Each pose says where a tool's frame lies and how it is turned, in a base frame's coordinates. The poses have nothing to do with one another.
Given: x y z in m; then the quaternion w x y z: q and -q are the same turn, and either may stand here.
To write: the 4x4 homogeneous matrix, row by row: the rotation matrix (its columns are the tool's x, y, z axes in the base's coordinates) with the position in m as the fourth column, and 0 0 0 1 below. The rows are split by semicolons. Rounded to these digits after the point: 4 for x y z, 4 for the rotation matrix.
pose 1, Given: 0.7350 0.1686 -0.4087 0.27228 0.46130 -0.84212 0.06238
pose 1, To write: -0.4261 -0.8109 -0.4010 0.7350; -0.7430 0.5666 -0.3563 0.1686; 0.5161 0.1461 -0.8439 -0.4087; 0 0 0 1
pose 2, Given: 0.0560 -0.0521 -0.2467 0.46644 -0.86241 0.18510 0.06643
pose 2, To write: 0.9226 -0.3812 0.0581 0.0560; -0.2573 -0.4963 0.8291 -0.0521; -0.2873 -0.7799 -0.5560 -0.2467; 0 0 0 1
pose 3, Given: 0.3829 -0.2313 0.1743 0.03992 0.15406 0.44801 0.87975
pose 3, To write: -0.9493 0.0678 0.3068 0.3829; 0.2083 -0.5954 0.7760 -0.2313; 0.2353 0.8006 0.5511 0.1743; 0 0 0 1
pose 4, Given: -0.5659 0.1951 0.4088 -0.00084 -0.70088 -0.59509 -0.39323
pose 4, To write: -0.0175 0.8335 0.5522 -0.5659; 0.8348 -0.2917 0.4668 0.1951; 0.5502 0.4692 -0.6907 0.4088; 0 0 0 1
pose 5, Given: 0.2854 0.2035 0.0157 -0.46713 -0.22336 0.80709 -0.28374
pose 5, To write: -0.4638 -0.6256 -0.6273 0.2854; -0.0955 0.7392 -0.6667 0.2035; 0.8808 -0.2493 -0.4026 0.0157; 0 0 0 1
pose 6, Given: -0.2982 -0.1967 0.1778 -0.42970 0.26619 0.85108 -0.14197
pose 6, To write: -0.4890 0.3311 -0.8070 -0.2982; 0.5751 0.8180 -0.0129 -0.1967; 0.6558 -0.4704 -0.5904 0.1778; 0 0 0 1
